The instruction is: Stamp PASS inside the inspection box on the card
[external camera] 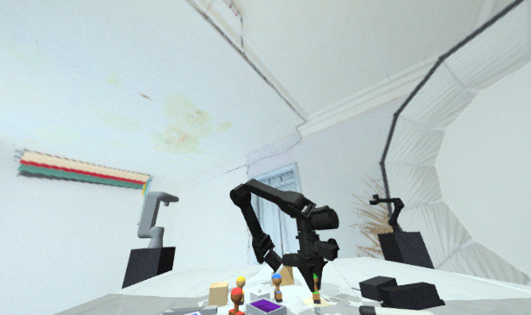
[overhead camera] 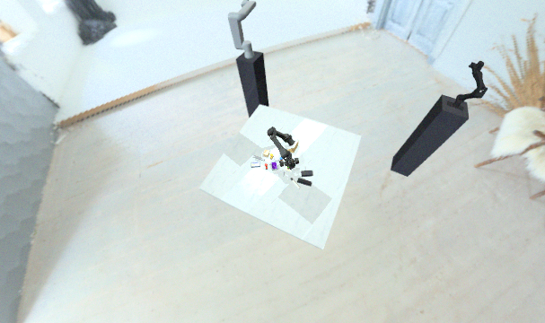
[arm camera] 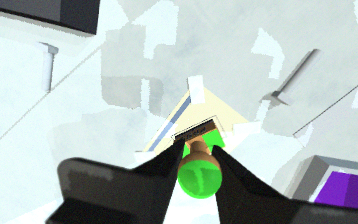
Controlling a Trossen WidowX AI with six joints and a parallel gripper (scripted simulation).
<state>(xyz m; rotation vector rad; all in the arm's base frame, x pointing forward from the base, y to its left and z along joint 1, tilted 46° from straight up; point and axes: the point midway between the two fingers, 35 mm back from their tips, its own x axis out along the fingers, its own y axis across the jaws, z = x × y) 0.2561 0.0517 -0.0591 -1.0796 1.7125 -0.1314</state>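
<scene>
The green-knobbed stamp is right at my gripper tip. Round my gripper tip: cream card: 30 mm below, 10 mm behind; blue-knobbed stamp: 110 mm to the right, 30 mm behind; purple ink pad: 140 mm to the right, 50 mm ahead, 20 mm below.
</scene>
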